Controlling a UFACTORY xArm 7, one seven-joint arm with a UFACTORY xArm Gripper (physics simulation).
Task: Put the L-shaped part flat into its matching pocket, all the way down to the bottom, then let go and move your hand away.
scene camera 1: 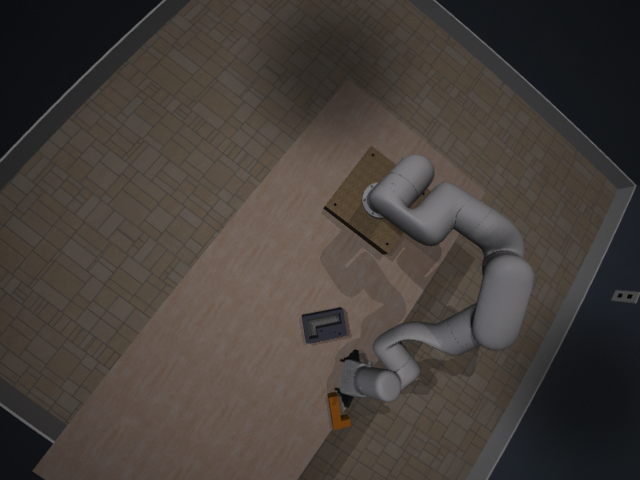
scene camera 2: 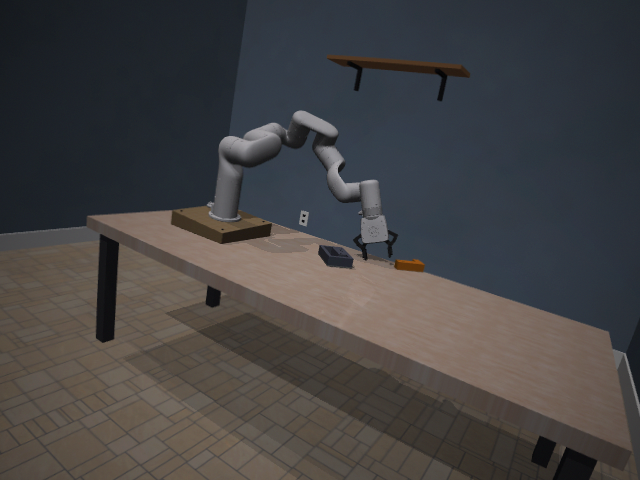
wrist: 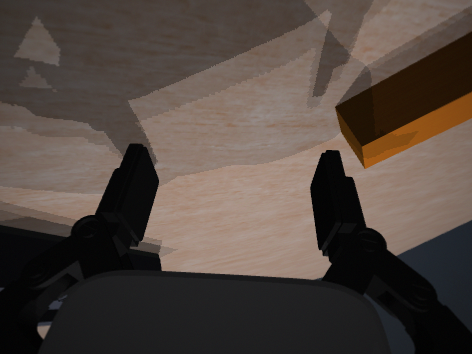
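Pixels of known places: gripper, fingertip midpoint: (scene camera 1: 341, 375) (scene camera 2: 377, 258) (wrist: 233, 165); arm's base, link origin: (scene camera 2: 224, 217).
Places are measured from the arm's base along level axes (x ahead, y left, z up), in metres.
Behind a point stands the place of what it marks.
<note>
The orange L-shaped part (scene camera 1: 336, 413) @(x 0.708, y 0.213, z -0.025 m) (scene camera 2: 409, 265) @(x 0.710, y 0.194, z -0.035 m) (wrist: 410, 105) @(x 0.679, y 0.207, z -0.034 m) lies flat on the table near its edge; part of it shows at the right of the wrist view. The dark block (scene camera 1: 333, 331) @(x 0.471, y 0.072, z -0.020 m) (scene camera 2: 336, 256) @(x 0.495, y -0.025, z -0.018 m) with an L-shaped pocket (scene camera 1: 325, 320) @(x 0.455, y 0.038, z -0.050 m) lies on the table, and the pocket is empty. My gripper (scene camera 1: 347, 379) @(x 0.592, y 0.172, z -0.037 m) (scene camera 2: 377, 256) @(x 0.592, y 0.172, z -0.037 m) (wrist: 233, 165) @(x 0.592, y 0.172, z -0.037 m) is open and empty, a little above the table between the dark block and the part. In the wrist view the part is just outside the right finger.
The wooden base plate (scene camera 1: 355, 204) @(x 0.054, y -0.067, z -0.007 m) (scene camera 2: 196, 227) @(x -0.020, y -0.138, z -0.030 m) carries the arm on the table (scene camera 1: 206, 330) @(x 0.665, y -0.300, z -0.055 m) (scene camera 2: 439, 320) @(x 0.891, y -0.216, z -0.056 m). The table's edge runs close beside the part and under the arm. A wall shelf (scene camera 2: 398, 64) hangs high behind the arm.
</note>
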